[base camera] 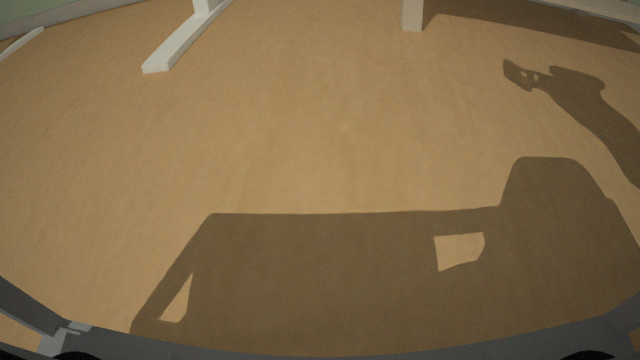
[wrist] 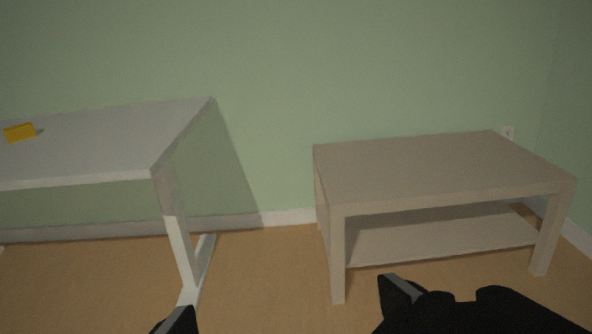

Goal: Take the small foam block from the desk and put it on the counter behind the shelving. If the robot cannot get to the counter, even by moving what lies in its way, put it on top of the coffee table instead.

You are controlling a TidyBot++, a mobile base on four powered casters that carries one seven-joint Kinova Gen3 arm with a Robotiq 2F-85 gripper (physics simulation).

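Frame: origin at the arm's base, x ahead, y left, z up, level; metres.
Where they show: gripper, fingertip midpoint: (wrist: 289, 311).
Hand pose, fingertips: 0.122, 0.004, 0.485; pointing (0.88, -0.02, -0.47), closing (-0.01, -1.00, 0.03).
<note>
Each offset is from my fingertips to the top centre of the thing, as dx, dy, dz. "pt": to the spot under its first point. Level surfaces: height alone.
A small yellow foam block @[+1.034, +0.860, -0.116] (wrist: 20, 132) lies on the white desk @[dz -0.161] (wrist: 115, 140) at the far left of the wrist view. The coffee table @[dz -0.431] (wrist: 435, 165), beige with a lower shelf, stands to the right of the desk against the green wall. In the base camera view a leg of the coffee table (base camera: 412, 15) and a foot of the desk (base camera: 172, 47) show at the top. My gripper (wrist: 289, 311) is open, its fingers wide apart at the bottom of the wrist view, away from the block. The counter and the shelving do not show in these views.
A gap of floor @[dz -0.881] (wrist: 265, 270) lies between the desk leg @[pt +0.947, +0.374, -0.654] (wrist: 179, 250) and the coffee table. The desk's other foot (base camera: 22, 42) shows at the upper left of the base view. A wall outlet @[+1.264, -1.225, -0.424] (wrist: 508, 132) is behind the coffee table. The robot's shadow falls on the floor ahead.
</note>
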